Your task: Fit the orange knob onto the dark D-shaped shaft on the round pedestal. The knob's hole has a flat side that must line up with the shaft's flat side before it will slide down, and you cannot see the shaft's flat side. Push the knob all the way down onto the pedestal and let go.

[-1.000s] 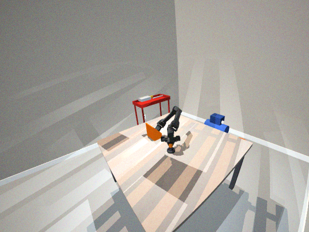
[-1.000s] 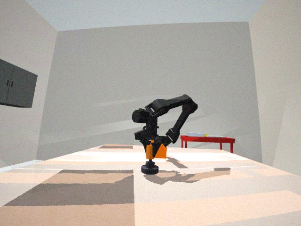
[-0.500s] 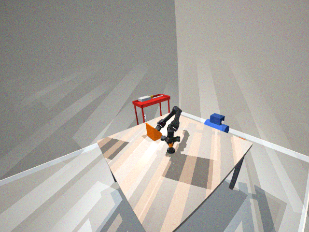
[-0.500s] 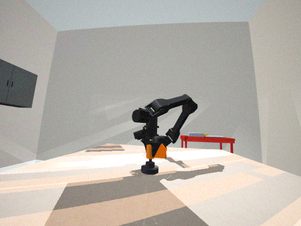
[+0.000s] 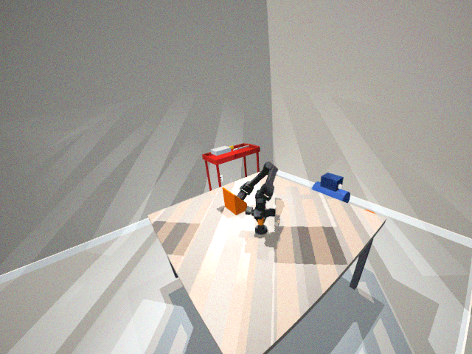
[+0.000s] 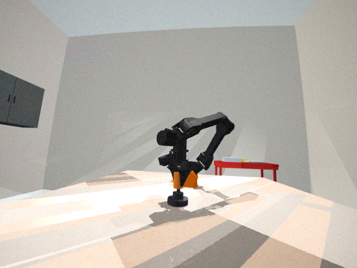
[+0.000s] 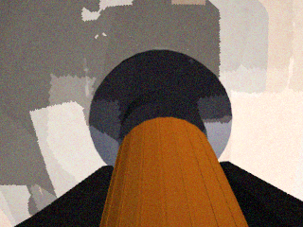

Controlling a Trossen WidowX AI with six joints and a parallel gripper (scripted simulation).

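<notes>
Right now my gripper tip is 20 mm below the orange knob. From my gripper tip the other things lie so: dark round pedestal 40 mm below.
</notes>
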